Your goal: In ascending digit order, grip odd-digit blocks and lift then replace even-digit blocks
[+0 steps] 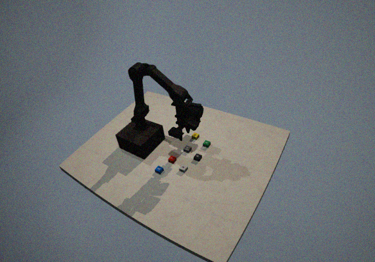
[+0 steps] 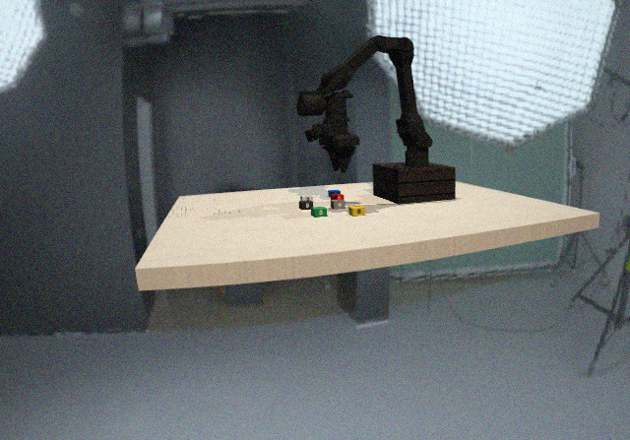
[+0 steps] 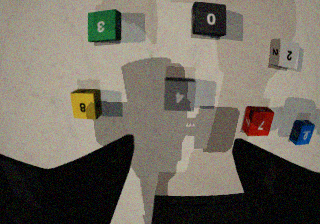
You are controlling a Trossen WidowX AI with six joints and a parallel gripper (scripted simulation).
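My gripper tip is 11 cm to the left of the red block and 9 cm above it. Round my gripper tip: white block 9 cm ahead, 12 cm to the right, 9 cm below; then blue block 20 cm to the right, 9 cm below; then grey block 1 cm ahead, 9 cm below.
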